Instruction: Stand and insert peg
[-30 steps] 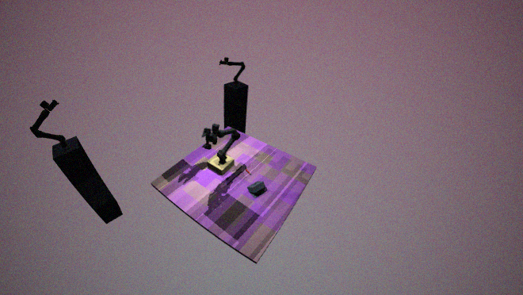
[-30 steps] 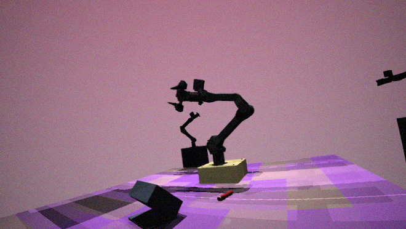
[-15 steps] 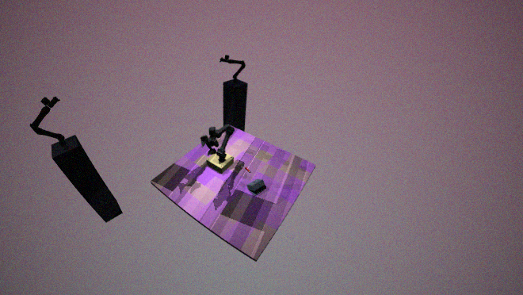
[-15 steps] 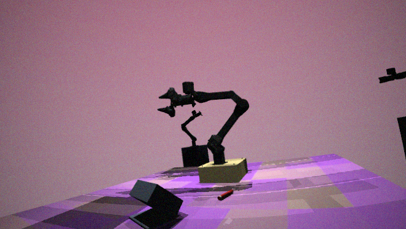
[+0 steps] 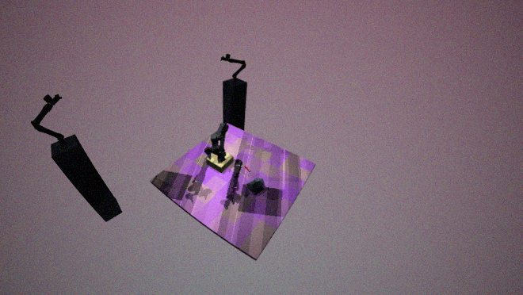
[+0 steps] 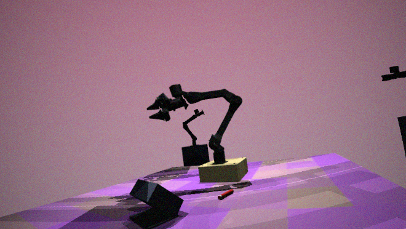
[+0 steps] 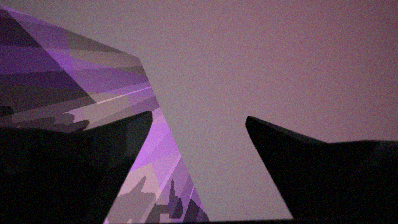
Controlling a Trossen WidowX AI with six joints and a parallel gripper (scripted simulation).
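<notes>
Now: the red peg 41 cm to the left of my gripper tip and 39 cm below it. The rest, counted from my gripper tip: dark sloped panel 34 cm below, 30 cm to the left, 21 cm ahead.
</notes>
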